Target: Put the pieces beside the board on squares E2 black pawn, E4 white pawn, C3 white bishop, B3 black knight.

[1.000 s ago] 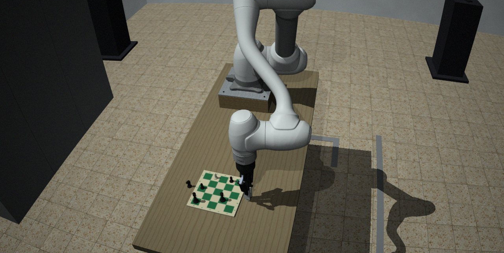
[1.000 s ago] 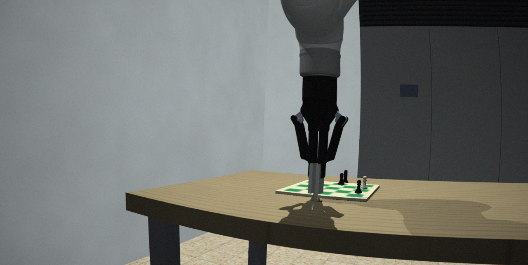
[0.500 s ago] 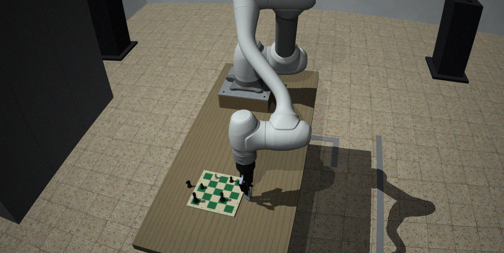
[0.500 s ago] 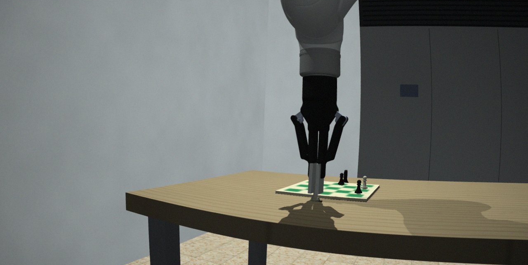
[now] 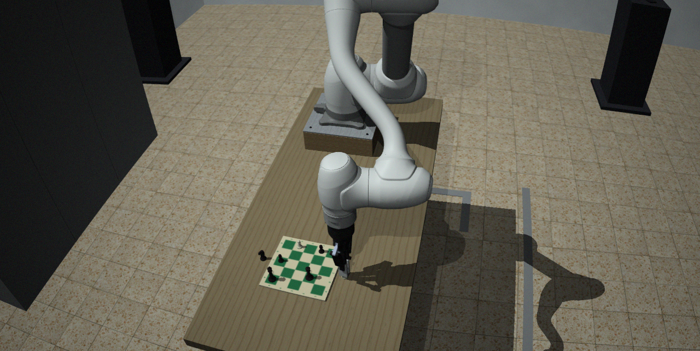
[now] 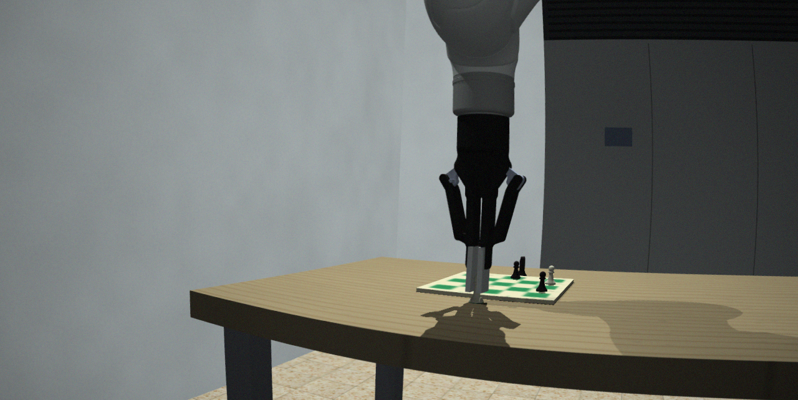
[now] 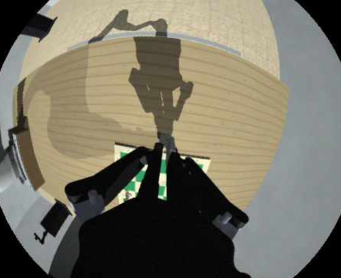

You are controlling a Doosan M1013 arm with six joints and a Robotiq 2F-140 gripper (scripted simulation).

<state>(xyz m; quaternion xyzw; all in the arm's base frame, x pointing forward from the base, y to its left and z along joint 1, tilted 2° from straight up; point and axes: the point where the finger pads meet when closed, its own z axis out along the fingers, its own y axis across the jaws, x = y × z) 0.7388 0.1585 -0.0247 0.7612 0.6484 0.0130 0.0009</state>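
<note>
Now: hand 140 mm to the left of the green-and-cream chessboard, 50 mm above it and 10 mm past it. Round my hand: white bishop: 30 mm below; then white pawn: 170 mm to the right, 90 mm behind, 30 mm below; then black knight: 280 mm to the right, 30 mm below, 20 mm behind.
</note>
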